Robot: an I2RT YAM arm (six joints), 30 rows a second.
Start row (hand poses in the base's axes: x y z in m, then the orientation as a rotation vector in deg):
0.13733 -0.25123 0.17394 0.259 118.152 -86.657
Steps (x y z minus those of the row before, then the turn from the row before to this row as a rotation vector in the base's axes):
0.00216 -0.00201 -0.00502 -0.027 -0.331 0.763
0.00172 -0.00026 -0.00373 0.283 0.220 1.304
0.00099 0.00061 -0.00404 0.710 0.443 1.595
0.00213 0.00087 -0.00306 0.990 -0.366 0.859
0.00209 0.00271 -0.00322 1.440 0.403 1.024
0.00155 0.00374 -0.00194 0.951 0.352 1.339
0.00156 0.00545 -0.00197 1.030 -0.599 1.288
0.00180 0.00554 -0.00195 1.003 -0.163 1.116
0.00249 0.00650 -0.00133 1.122 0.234 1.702
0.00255 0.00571 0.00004 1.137 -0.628 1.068
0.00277 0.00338 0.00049 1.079 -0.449 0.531
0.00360 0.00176 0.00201 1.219 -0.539 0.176
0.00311 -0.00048 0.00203 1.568 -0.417 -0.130
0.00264 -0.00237 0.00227 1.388 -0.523 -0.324
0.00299 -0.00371 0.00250 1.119 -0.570 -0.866
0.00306 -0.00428 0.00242 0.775 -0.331 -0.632
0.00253 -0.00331 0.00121 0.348 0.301 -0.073
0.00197 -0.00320 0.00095 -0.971 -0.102 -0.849
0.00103 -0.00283 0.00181 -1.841 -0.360 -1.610
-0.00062 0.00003 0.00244 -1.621 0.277 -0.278
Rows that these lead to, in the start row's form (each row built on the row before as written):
0.13949 -0.25324 0.16892 -0.287 117.649 -86.129
0.14121 -0.25350 0.16519 -1.676 117.646 -85.112
0.14220 -0.25289 0.16115 -3.352 118.027 -83.532
0.14433 -0.25202 0.15809 -3.559 118.170 -81.896
0.14642 -0.24931 0.15487 -4.307 119.179 -79.876
0.14797 -0.24557 0.15293 -5.541 119.690 -78.160
0.14953 -0.24012 0.15096 -6.017 119.463 -76.182
0.15133 -0.23458 0.14901 -6.621 119.617 -74.428
0.15382 -0.22808 0.14768 -8.036 119.972 -72.275
0.15637 -0.22237 0.14772 -8.217 119.777 -70.328
0.15914 -0.21899 0.14821 -7.985 119.853 -68.794
0.16274 -0.21723 0.15022 -7.268 120.026 -67.308
0.16585 -0.21771 0.15225 -6.150 120.572 -65.649
0.16849 -0.22008 0.15452 -4.854 120.960 -64.272
0.17148 -0.22379 0.15702 -3.092 121.283 -63.484
0.17454 -0.22807 0.15944 -1.874 121.561 -62.964
0.17707 -0.23138 0.16065 -1.800 122.034 -62.696
0.17904 -0.23458 0.16160 -1.297 121.608 -64.204
0.18007 -0.23741 0.16341 -0.246 120.614 -67.018
0.17945 -0.23738 0.16585 -0.866 119.962 -68.948

